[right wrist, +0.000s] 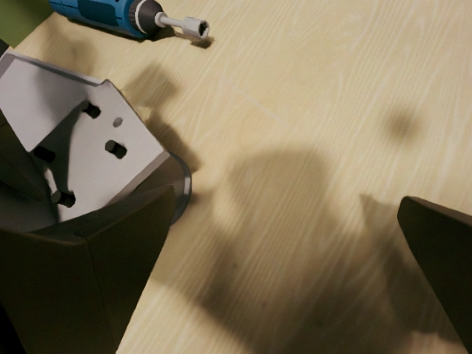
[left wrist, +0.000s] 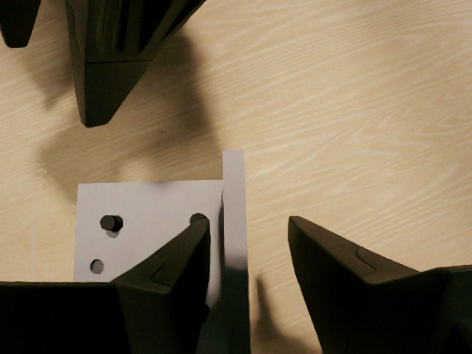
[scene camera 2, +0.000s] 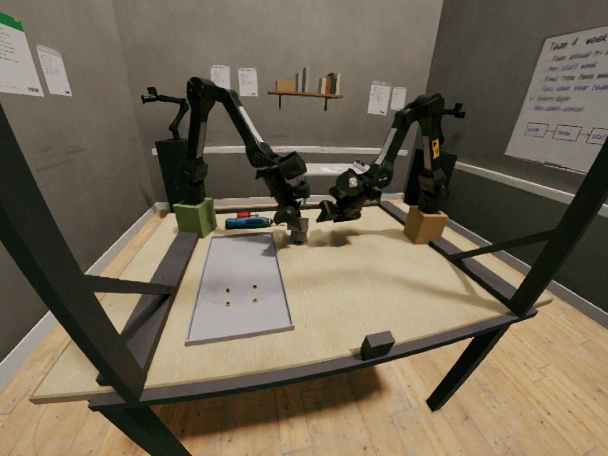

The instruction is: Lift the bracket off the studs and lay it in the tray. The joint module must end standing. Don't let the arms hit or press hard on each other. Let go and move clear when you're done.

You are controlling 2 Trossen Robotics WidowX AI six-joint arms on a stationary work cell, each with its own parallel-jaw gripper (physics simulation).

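Frame: origin at the left arm's base, x back, y down, z right, level; centimetres.
Where they show: left gripper, between the fingertips: (right wrist: pixel 23 218) (left wrist: pixel 249 228) (scene camera 2: pixel 301 227); right gripper, between the fingertips: (right wrist: pixel 287 201) (left wrist: pixel 49 80) (scene camera 2: pixel 325 221); left arm's base, origin of its link: (scene camera 2: pixel 193 201); right arm's base, origin of its link: (scene camera 2: pixel 428 210).
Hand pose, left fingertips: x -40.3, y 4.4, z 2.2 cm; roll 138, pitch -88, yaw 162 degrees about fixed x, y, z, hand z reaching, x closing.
Observation:
Each offset is from my left fingertips to the top centre of the thing.
The grey L-shaped bracket (scene camera 2: pixel 300 224) (left wrist: pixel 150 200) (right wrist: pixel 100 175) sits on the joint module {dx +1.5, dy +0.2, dz -3.7 cm} (scene camera 2: pixel 299 239) (right wrist: pixel 183 187), with dark studs showing through its holes; its flange stands up. The module stands upright on the table, mostly hidden under the bracket. My left gripper (scene camera 2: pixel 295 218) (left wrist: pixel 249 228) is partly open, its fingers on either side of the flange, with a gap visible on the right. My right gripper (scene camera 2: pixel 333 219) (right wrist: pixel 287 201) is wide open and empty, beside the module; its left finger overlaps the bracket in the right wrist view. The grey tray {dx +13.9, dy +6.0, dz +17.6 cm} (scene camera 2: pixel 225 260) lies in front, to the left.
Several small brass pieces {dx +8.2, dy +6.6, dz +22.4 cm} (scene camera 2: pixel 255 286) lie in the tray. A blue power driver {dx +20.1, dy +3.5, dz -10.7 cm} (scene camera 2: pixel 247 222) (right wrist: pixel 107 15) and a red tool {dx +26.1, dy +4.6, dz -17.0 cm} (scene camera 2: pixel 244 215) lie behind the tray. A dark block {dx -20.9, dy +1.9, dz +35.4 cm} (scene camera 2: pixel 378 345) is at the front edge. The two grippers are close together.

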